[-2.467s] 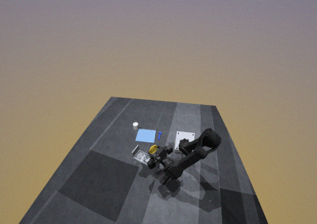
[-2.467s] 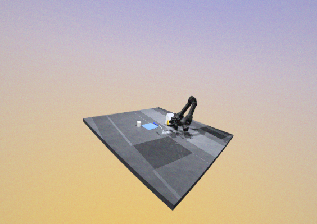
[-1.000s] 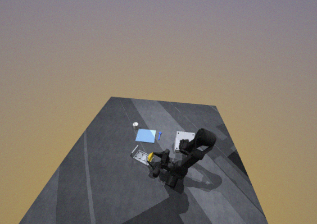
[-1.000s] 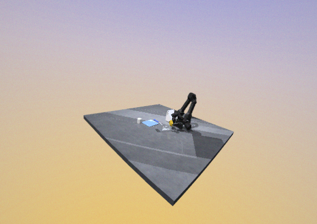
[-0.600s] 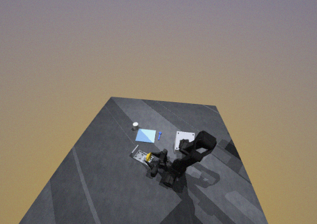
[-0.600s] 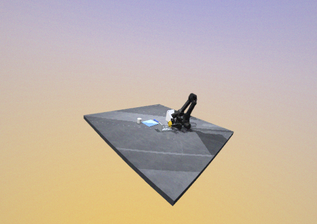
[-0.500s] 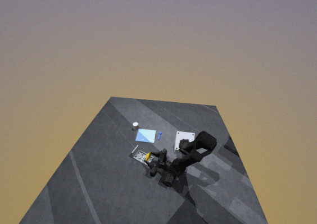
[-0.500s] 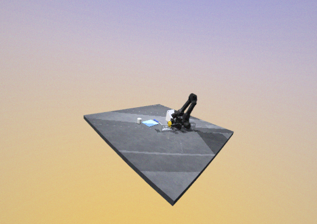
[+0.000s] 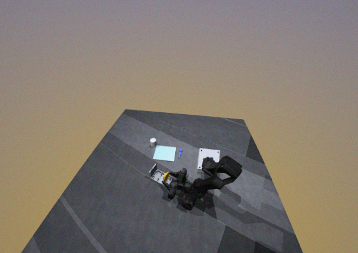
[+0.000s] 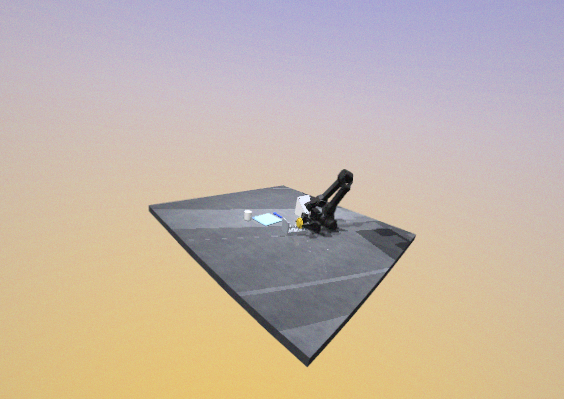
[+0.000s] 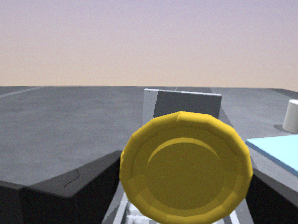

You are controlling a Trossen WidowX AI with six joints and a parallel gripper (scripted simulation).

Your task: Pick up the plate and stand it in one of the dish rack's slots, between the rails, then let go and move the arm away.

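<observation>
The yellow plate is 10 mm behind my gripper tip. From my gripper tip the other things lie so: grey dish rack 20 mm ahead, 10 mm to the right, 30 mm below; light blue mat 10 mm ahead, 220 mm to the right, 50 mm below; blue utensil 100 mm behind, 230 mm to the right, 50 mm below.
</observation>
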